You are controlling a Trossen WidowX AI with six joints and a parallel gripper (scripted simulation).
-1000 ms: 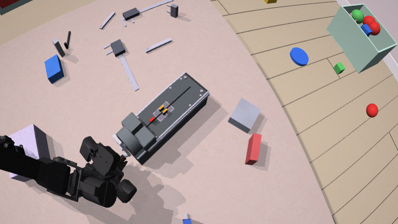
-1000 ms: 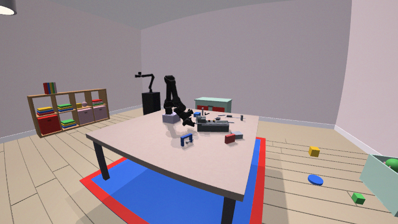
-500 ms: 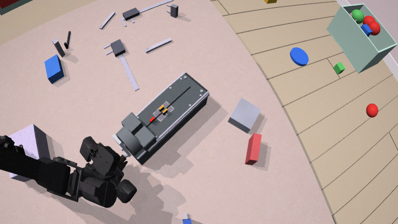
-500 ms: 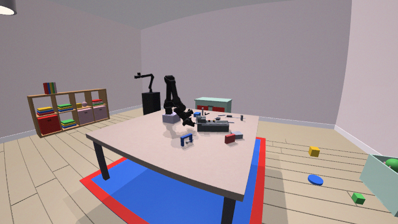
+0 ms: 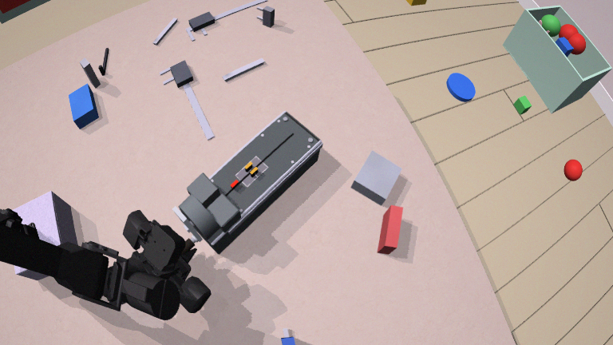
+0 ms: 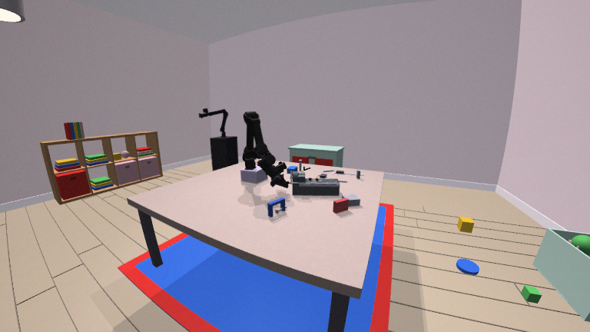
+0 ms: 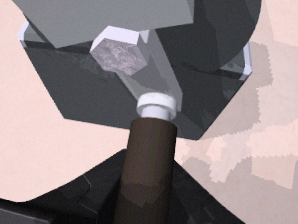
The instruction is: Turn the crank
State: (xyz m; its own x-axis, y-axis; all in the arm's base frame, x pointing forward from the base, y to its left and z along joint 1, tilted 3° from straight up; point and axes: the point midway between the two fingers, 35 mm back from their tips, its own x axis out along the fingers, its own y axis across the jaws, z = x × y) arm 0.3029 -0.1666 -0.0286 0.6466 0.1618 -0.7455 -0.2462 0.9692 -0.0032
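Now: gripper tip 20 mm past the dark brown crank handle, 10 mm to the left of it and 30 mm below it. From my gripper tip the other things lie so: red pointer (120 mm ahead, 40 mm to the left, 50 mm above); then red block (310 mm ahead, 150 mm to the right, 10 mm below); then grey block (360 mm ahead, 60 mm to the right, 20 mm below).
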